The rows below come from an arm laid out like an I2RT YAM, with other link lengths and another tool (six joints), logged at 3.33 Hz.
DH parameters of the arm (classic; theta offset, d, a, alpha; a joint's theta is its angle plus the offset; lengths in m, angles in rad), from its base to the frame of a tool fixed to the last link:
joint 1: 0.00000 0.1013 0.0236 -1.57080
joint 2: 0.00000 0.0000 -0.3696 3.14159
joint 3: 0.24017 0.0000 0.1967 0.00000
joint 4: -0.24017 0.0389 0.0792 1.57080
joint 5: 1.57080 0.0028 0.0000 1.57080
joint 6: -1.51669 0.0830 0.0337 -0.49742
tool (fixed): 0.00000 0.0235 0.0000 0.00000
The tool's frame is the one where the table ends.
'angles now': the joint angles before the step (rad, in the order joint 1, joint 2, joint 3, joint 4, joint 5, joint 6). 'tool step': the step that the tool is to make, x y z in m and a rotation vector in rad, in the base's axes. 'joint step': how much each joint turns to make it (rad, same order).
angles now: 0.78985, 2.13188, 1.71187, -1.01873, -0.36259, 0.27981
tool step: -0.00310, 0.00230, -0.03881, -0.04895, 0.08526, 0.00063
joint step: 0.00266, 0.06982, -0.03962, 0.01636, -0.02594, 0.00458
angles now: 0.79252, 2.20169, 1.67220, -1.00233, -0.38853, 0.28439
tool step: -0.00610, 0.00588, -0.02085, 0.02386, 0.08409, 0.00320
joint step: 0.00115, 0.04005, -0.02672, 0.02444, -0.07668, -0.00076
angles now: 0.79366, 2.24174, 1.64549, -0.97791, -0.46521, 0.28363
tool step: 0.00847, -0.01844, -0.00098, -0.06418, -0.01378, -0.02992
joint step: -0.02899, -0.00152, 0.00268, -0.03852, 0.05531, 0.00229
